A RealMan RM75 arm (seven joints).
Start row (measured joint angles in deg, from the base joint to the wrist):
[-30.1 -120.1 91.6 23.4 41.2 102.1 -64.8]
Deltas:
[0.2 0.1 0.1 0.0 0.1 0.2 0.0]
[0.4 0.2 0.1 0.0 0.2 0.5 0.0]
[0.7 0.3 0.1 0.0 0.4 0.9 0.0]
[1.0 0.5 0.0 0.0 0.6 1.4 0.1]
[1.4 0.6 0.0 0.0 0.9 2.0 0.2]
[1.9 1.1 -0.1 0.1 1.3 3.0 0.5]
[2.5 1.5 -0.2 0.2 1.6 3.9 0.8]
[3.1 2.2 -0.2 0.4 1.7 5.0 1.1]
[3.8 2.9 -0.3 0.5 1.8 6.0 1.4]
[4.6 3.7 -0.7 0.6 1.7 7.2 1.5]
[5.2 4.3 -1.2 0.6 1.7 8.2 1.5]
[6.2 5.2 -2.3 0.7 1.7 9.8 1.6]
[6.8 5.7 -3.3 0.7 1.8 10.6 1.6]
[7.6 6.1 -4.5 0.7 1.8 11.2 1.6]
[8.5 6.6 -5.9 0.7 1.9 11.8 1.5]
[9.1 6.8 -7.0 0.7 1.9 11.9 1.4]
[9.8 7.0 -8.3 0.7 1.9 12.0 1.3]
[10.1 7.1 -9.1 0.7 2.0 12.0 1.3]
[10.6 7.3 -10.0 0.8 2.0 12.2 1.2]
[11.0 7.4 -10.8 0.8 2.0 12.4 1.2]
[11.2 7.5 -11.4 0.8 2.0 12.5 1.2]
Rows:
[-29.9 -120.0 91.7 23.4 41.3 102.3 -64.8]
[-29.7 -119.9 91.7 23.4 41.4 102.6 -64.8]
[-29.4 -119.8 91.7 23.4 41.6 103.0 -64.8]
[-29.1 -119.6 91.6 23.4 41.8 103.5 -64.7]
[-28.7 -119.5 91.6 23.4 42.1 104.1 -64.6]
[-28.2 -119.0 91.5 23.5 42.5 105.1 -64.3]
[-27.6 -118.6 91.4 23.6 42.8 106.0 -64.0]
[-27.0 -117.9 91.4 23.8 42.9 107.1 -63.7]
[-26.3 -117.2 91.3 23.9 43.0 108.1 -63.4]
[-25.5 -116.4 90.9 24.0 42.9 109.3 -63.3]
[-24.9 -115.8 90.4 24.0 42.9 110.3 -63.3]
[-23.9 -114.9 89.3 24.1 42.9 111.9 -63.2]
[-23.3 -114.4 88.3 24.1 43.0 112.7 -63.2]
[-22.5 -114.0 87.1 24.1 43.0 113.3 -63.2]
[-21.6 -113.5 85.7 24.1 43.1 113.9 -63.3]
[-21.0 -113.3 84.6 24.1 43.1 114.0 -63.4]
[-20.3 -113.1 83.3 24.1 43.1 114.1 -63.5]
[-20.0 -113.0 82.5 24.1 43.2 114.1 -63.5]
[-19.5 -112.8 81.6 24.2 43.2 114.3 -63.6]
[-19.1 -112.7 80.8 24.2 43.2 114.5 -63.6]
[-18.9 -112.6 80.2 24.2 43.2 114.6 -63.6]

